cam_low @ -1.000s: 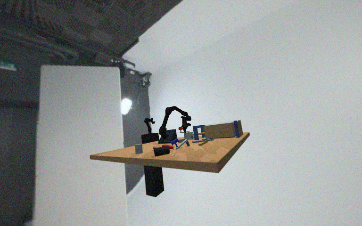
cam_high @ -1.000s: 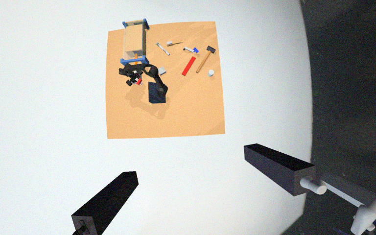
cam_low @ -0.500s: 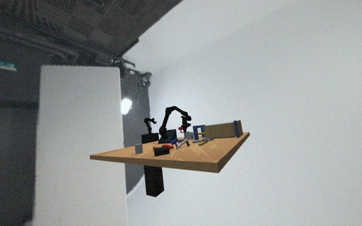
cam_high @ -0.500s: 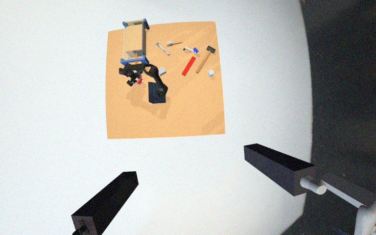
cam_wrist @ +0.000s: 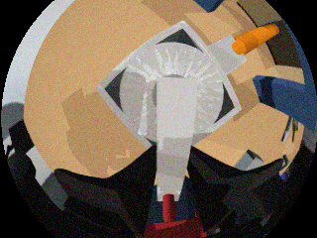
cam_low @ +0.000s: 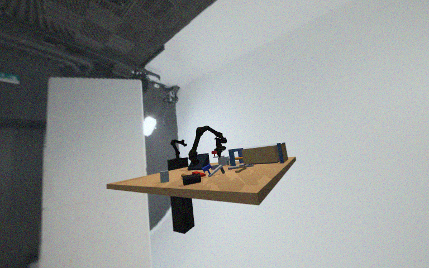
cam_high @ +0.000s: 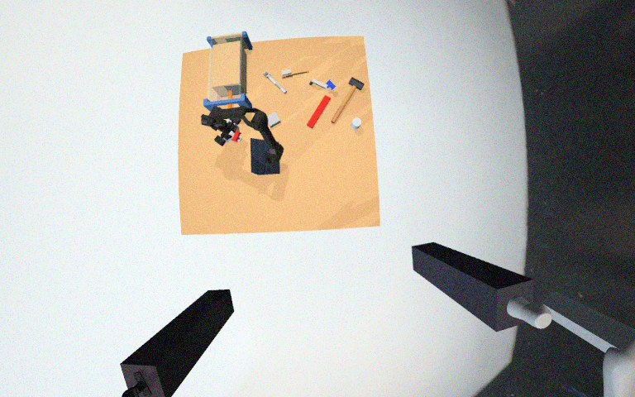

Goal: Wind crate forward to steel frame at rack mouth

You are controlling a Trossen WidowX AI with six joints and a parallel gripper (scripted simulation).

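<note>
Right now my gripper tip is 4 cm past the red knob, 4 cm to the left of it and 5 cm below it. Also, from my gripper tip: winch (2 cm ahead, 3 cm to the left, 6 cm below); then winch handle (1 cm behind, 1 cm to the right, 2 cm above); then blue steel frame (19 cm ahead, 2 cm to the left, 2 cm above).
</note>
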